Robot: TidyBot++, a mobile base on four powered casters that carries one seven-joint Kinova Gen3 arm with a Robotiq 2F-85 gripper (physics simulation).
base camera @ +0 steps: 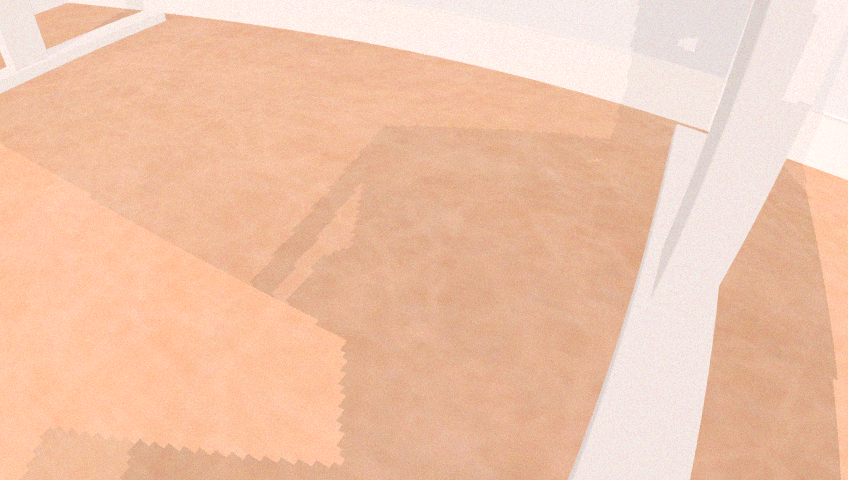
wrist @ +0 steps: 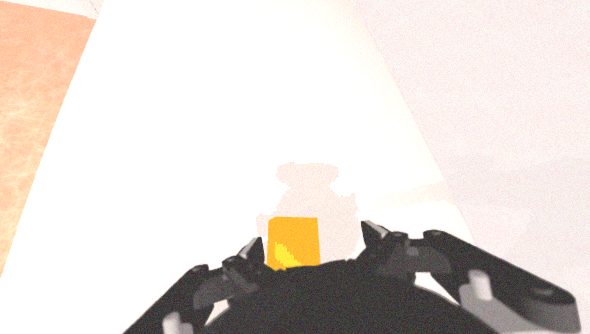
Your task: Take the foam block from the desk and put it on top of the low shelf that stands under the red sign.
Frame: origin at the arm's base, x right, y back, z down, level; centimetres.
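Where they show: gripper, fingertip midpoint: (wrist: 312, 240).
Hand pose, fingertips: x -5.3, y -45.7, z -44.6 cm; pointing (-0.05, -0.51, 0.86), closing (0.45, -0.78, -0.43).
After its pixels a point has its place.
The yellow-orange foam block (wrist: 294, 239) @(x -4.7, y -46.7, z -36.8 cm) lies on the white desk top (wrist: 200, 125) @(x -27.6, y -45.9, z -32.3 cm) in the wrist view, low and near the middle. Its lower end is hidden behind the dark gripper body. My gripper (wrist: 312, 240) @(x -5.3, y -45.7, z -44.6 cm) is open, with its fingertips on either side of the block in the picture, the left one closer to it. It appears to be above the block, and its shadow falls on the desk around it. The exact height is hard to tell. The low shelf and the red sign do not show in either view.
In the base camera view a white desk leg and foot (base camera: 660, 368) stand at the right, and another white foot bar (base camera: 89, 50) @(x -75.2, y -109.3, z 39.1 cm) lies at the upper left. A white wall (base camera: 476, 41) @(x 9.1, y -96.6, z 35.1 cm) runs behind. A pale wall (wrist: 500, 100) @(x 1.6, y -102.0, z -48.5 cm) borders the desk's right side in the wrist view.
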